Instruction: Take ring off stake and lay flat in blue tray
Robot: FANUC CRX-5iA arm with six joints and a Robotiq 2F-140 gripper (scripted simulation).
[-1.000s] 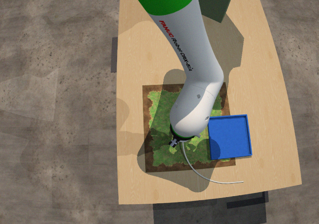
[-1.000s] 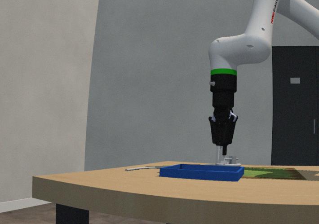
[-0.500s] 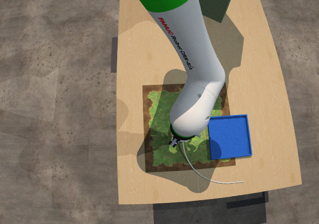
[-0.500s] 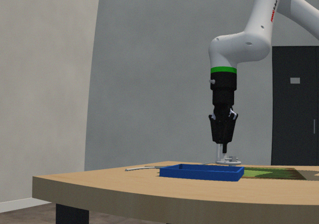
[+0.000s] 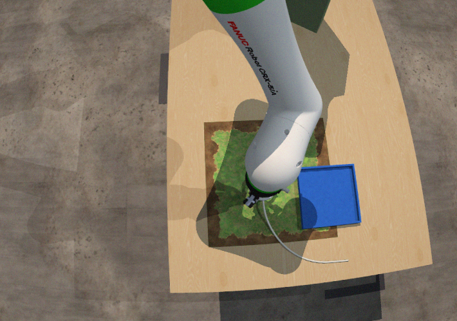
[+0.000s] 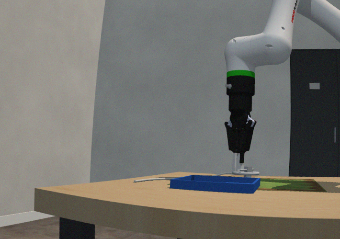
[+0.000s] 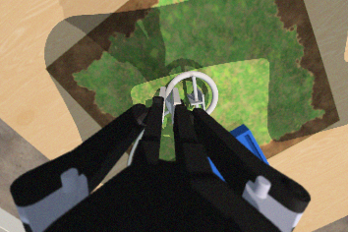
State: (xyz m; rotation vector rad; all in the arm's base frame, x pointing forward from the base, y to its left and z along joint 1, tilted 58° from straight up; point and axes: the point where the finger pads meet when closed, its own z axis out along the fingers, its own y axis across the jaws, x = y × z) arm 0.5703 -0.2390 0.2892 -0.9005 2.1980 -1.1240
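Now: the grey stake 20 mm behind my hand, 40 mm to the left of it and 30 mm below it. The rest, counted from my hand: green mat: 30 mm behind, 70 mm to the left, 70 mm below; then blue tray: 110 mm ahead, 210 mm to the left, 50 mm below; then ring: 20 mm behind, 30 mm to the left, 30 mm below.
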